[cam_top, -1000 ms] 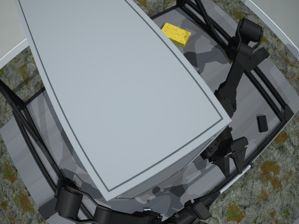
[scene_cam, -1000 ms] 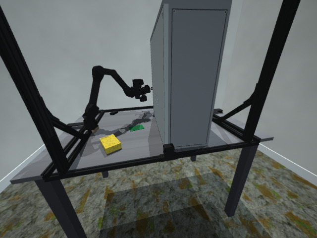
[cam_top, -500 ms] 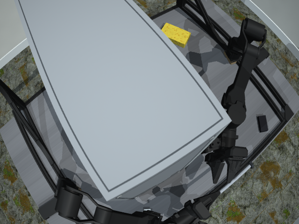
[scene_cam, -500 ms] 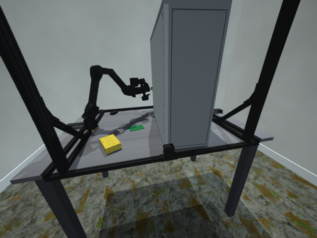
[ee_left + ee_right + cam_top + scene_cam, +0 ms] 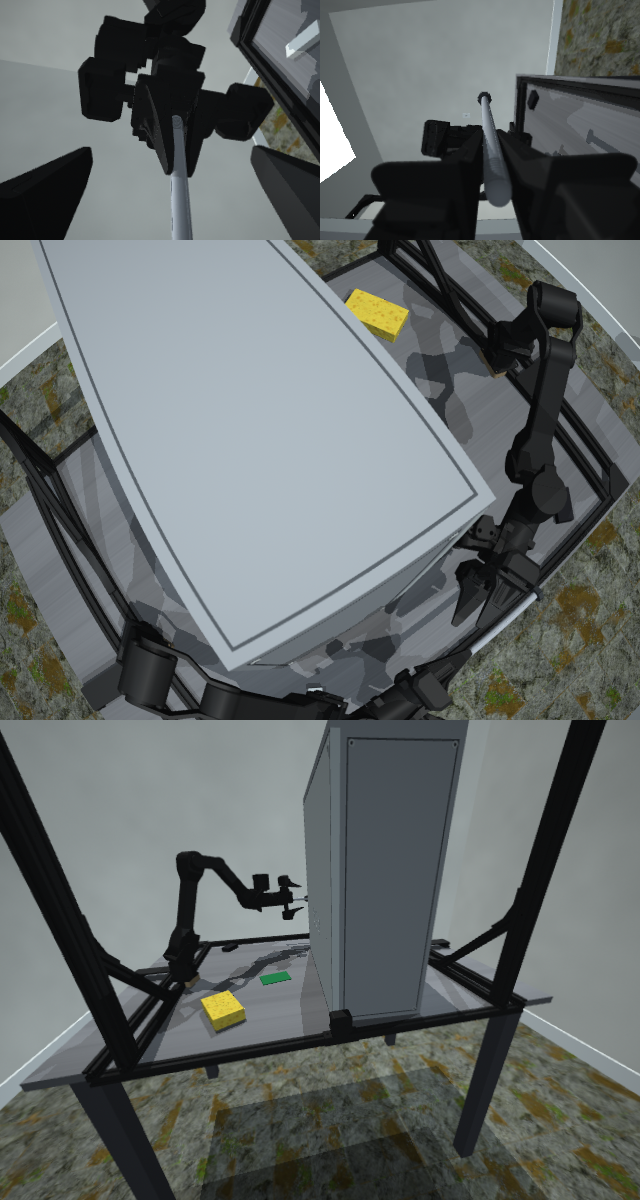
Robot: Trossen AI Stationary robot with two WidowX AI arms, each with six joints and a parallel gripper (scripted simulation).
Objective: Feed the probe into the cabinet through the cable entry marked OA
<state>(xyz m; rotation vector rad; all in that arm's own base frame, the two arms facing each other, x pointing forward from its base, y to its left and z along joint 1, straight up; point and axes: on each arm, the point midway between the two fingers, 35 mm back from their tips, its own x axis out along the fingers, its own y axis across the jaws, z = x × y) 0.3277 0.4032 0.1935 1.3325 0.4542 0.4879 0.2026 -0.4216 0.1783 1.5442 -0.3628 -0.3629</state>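
My left hand is 50 mm short of the probe, 10 mm to the left of it and 20 mm above it.
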